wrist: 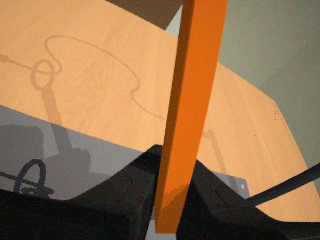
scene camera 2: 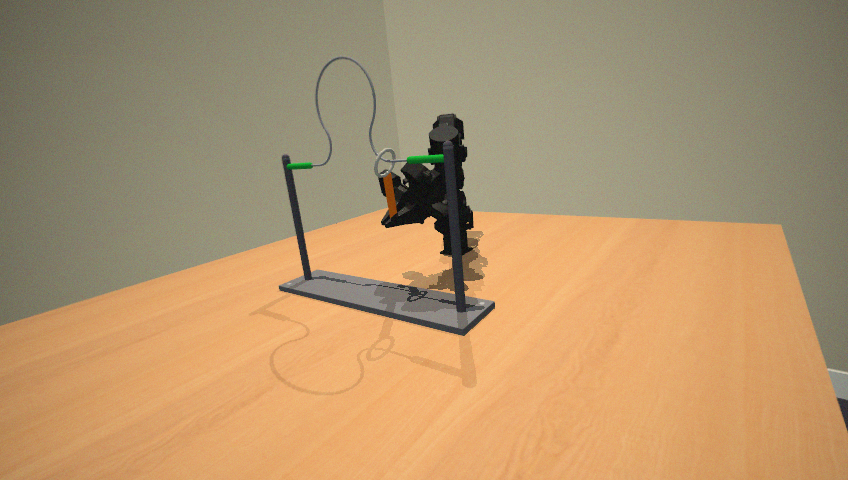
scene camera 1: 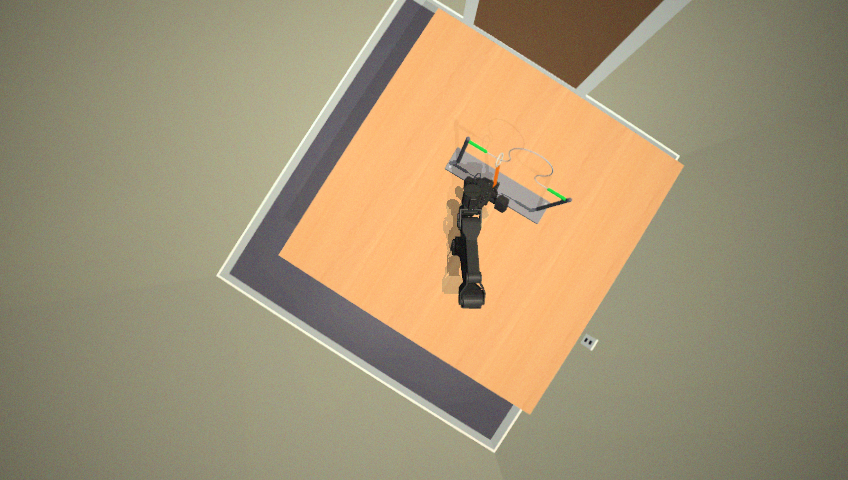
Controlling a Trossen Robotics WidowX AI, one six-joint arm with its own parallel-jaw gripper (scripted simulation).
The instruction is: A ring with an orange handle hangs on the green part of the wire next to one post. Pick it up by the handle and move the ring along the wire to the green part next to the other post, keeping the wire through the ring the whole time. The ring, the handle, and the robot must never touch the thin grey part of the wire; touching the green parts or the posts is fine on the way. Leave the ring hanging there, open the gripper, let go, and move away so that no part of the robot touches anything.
Labels:
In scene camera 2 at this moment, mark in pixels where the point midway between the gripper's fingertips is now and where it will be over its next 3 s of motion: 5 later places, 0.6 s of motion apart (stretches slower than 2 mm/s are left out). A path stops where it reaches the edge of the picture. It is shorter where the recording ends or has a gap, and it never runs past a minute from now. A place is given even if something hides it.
My gripper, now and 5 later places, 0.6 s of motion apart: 383,225; 406,232; 419,234; 426,234; 433,236; 435,240

